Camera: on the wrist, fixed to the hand. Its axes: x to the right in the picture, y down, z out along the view.
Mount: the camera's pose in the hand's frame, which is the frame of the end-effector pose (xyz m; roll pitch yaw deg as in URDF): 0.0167 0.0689 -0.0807 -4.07 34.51 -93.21
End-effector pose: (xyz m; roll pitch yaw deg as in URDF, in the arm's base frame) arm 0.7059 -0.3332 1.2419 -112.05 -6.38 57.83
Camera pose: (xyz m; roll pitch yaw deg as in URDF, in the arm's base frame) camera 0.8019 -0.3696 1.2104 33.66 -74.60 -67.67
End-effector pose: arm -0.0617 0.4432 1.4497 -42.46 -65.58 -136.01
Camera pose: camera -0.1387 0.3740 1.4211 63.57 -0.85 125.70
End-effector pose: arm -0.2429 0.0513 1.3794 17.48 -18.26 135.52
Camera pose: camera -0.3298 0.0106 1.3312 23.23 49.67 63.79
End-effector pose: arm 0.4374 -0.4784 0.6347 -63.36 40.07 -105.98
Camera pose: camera 0.4116 -0.4188 0.5491 -45.28 -23.46 -178.57
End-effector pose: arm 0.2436 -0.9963 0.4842 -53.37 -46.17 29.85
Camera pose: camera 0.3301 -0.9739 0.4246 45.86 -10.94 -75.77
